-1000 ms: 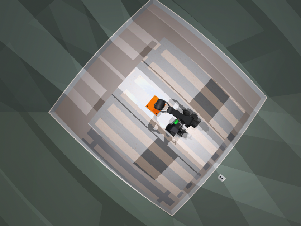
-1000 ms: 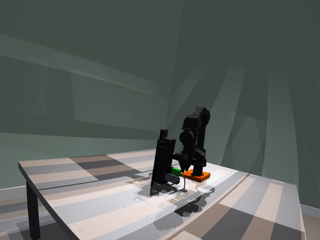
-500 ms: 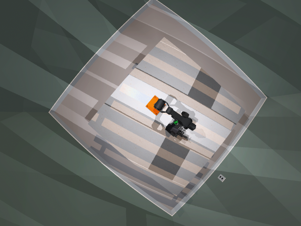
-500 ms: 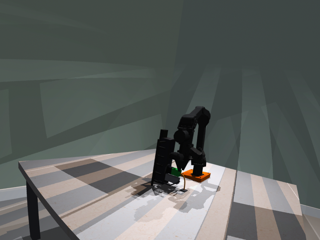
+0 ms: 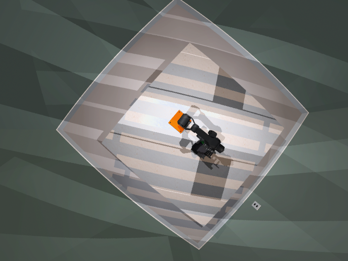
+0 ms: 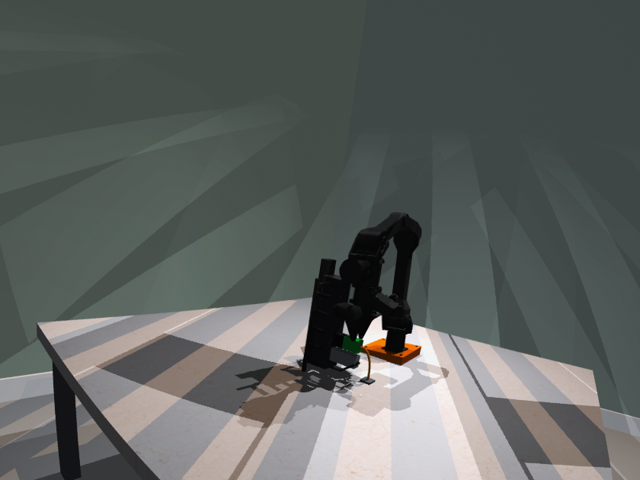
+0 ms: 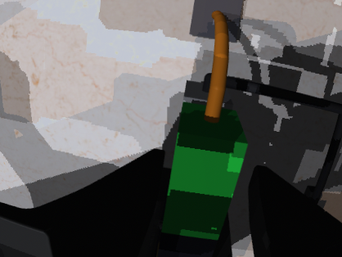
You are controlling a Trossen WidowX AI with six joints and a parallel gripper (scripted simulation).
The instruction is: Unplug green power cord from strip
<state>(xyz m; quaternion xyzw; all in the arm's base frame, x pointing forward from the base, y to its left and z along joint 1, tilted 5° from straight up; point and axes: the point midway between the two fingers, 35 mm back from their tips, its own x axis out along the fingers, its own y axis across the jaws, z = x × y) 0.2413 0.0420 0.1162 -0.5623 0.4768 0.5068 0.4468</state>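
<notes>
The green plug is 10 mm ahead of my gripper tip, 30 mm to the right of it and 10 mm below it.
</notes>
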